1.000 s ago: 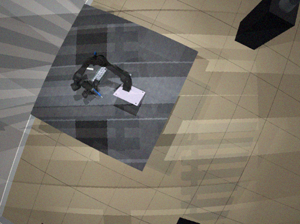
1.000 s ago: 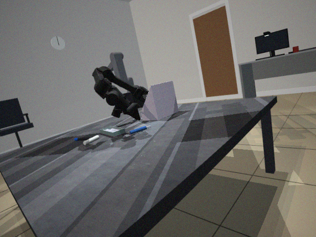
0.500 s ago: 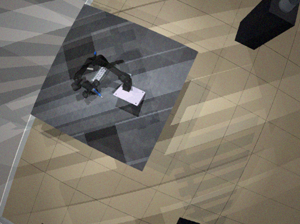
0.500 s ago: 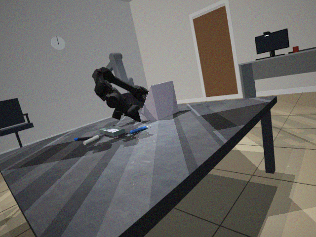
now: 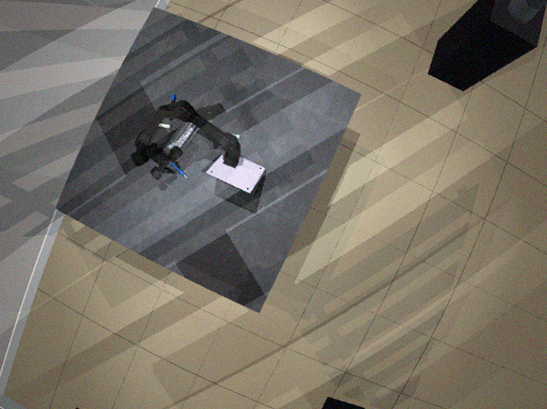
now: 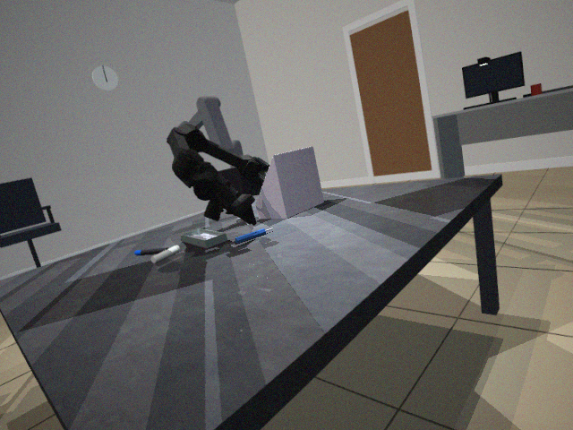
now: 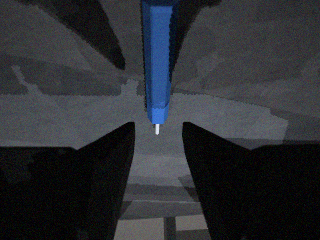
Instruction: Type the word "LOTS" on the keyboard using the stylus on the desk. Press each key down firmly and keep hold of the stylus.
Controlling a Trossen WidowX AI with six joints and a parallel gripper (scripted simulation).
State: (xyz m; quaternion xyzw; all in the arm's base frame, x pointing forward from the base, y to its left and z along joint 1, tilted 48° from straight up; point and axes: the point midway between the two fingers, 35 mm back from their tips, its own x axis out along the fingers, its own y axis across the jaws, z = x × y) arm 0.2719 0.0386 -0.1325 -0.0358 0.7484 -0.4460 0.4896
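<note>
Now: gripper tip 2 cm past the blue hexagonal stylus, 1 cm to the right of it and 3 cm above it. Also, from my gripper tip: blue-tipped dark pen (18 cm ahead, 33 cm to the right, 3 cm below); white cylinder (19 cm ahead, 19 cm to the right, 3 cm below).
</note>
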